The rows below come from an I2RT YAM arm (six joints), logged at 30 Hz.
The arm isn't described. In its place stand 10 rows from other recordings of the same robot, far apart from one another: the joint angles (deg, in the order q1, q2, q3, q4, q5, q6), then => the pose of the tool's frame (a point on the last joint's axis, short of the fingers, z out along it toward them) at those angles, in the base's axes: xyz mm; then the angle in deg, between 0 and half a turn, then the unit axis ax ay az.
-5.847 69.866 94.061 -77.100 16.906 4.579 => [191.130 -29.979 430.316 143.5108 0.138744 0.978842 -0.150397]
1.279 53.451 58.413 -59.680 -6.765 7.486 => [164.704 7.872 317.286 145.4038 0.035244 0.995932 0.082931]
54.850 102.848 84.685 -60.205 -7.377 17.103 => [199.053 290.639 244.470 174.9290 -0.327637 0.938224 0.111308]
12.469 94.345 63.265 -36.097 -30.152 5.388 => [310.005 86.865 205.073 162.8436 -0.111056 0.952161 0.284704]
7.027 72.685 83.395 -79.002 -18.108 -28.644 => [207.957 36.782 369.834 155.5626 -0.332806 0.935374 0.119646]
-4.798 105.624 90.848 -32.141 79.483 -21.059 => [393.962 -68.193 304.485 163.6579 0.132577 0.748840 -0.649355]
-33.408 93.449 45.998 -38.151 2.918 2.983 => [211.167 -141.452 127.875 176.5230 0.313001 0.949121 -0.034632]
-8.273 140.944 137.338 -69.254 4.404 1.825 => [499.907 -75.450 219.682 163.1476 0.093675 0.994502 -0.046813]
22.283 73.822 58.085 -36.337 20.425 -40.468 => [249.479 88.806 273.662 146.3688 -0.454847 0.861479 -0.225763]
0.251 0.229 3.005 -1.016 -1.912 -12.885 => [107.329 1.658 189.717 88.7622 -0.130845 0.986704 -0.096411]
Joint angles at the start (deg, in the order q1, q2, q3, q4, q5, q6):
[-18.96 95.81 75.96 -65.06 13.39 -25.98]
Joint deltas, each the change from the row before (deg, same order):
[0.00 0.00 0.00 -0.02 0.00 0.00]
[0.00 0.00 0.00 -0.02 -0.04 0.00]
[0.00 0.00 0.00 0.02 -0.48 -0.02]
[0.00 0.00 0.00 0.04 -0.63 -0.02]
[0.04 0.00 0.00 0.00 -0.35 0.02]
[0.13 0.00 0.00 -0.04 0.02 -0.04]
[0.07 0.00 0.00 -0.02 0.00 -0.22]
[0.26 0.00 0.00 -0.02 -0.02 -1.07]
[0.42 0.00 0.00 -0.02 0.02 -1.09]
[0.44 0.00 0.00 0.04 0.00 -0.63]
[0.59 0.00 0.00 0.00 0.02 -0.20]
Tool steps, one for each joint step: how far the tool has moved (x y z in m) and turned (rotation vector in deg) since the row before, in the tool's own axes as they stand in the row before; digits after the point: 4 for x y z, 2 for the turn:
[0.0000 0.0000 0.0000 -0.01 0.02 0.00]
[0.0000 0.0000 0.0000 -0.04 0.00 0.00]
[-0.0002 0.0003 0.0000 -0.42 -0.23 -0.02]
[-0.0002 0.0003 0.0000 -0.55 -0.31 -0.01]
[-0.0002 0.0004 0.0000 -0.31 -0.16 -0.02]
[-0.0002 0.0006 -0.0001 0.00 0.01 -0.17]
[-0.0001 0.0003 -0.0001 -0.01 0.00 -0.29]
[-0.0006 0.0012 -0.0003 -0.02 -0.05 -1.33]
[-0.0010 0.0019 -0.0005 0.02 -0.07 -1.50]
[-0.0012 0.0020 -0.0005 0.03 -0.13 -1.05]
[-0.0015 0.0027 -0.0006 0.03 -0.12 -0.78]

